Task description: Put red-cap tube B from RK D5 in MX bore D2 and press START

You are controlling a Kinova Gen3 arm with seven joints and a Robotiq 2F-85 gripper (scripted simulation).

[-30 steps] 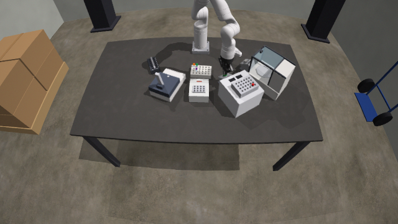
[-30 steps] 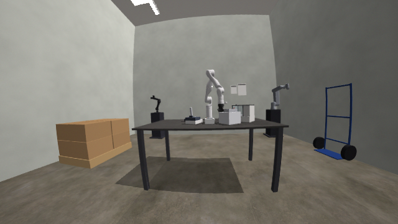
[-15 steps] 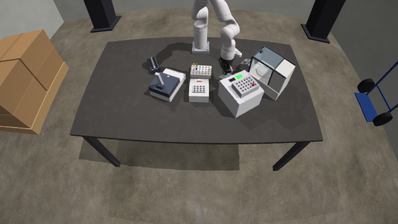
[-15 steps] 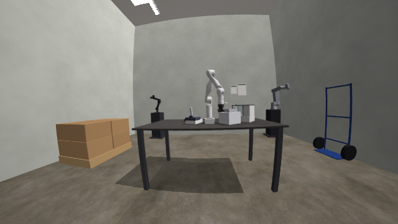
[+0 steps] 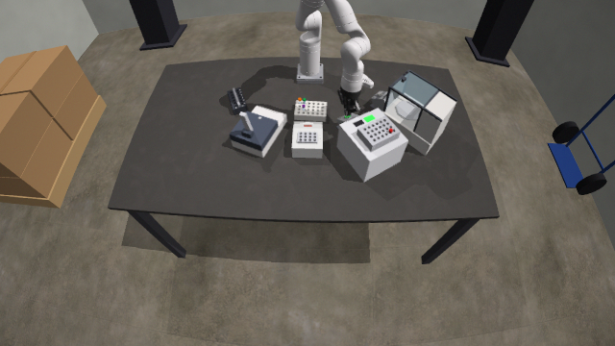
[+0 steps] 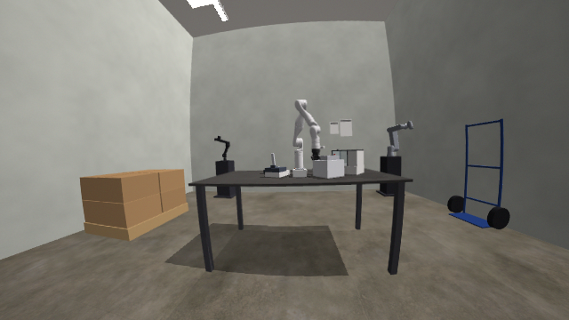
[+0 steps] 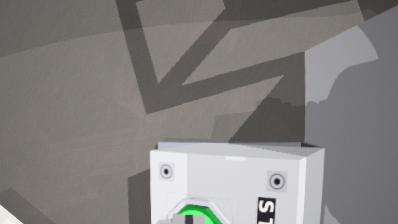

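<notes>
Now: the START key 2 cm below my hand. The rest, counted from my hand: dry block DB 9 cm ahead, 15 cm to the right, 6 cm below; then tube rack RK 7 cm behind, 15 cm to the right, 7 cm below; then grey bore block 15 cm ahead, 10 cm to the left, 6 cm above.
</notes>
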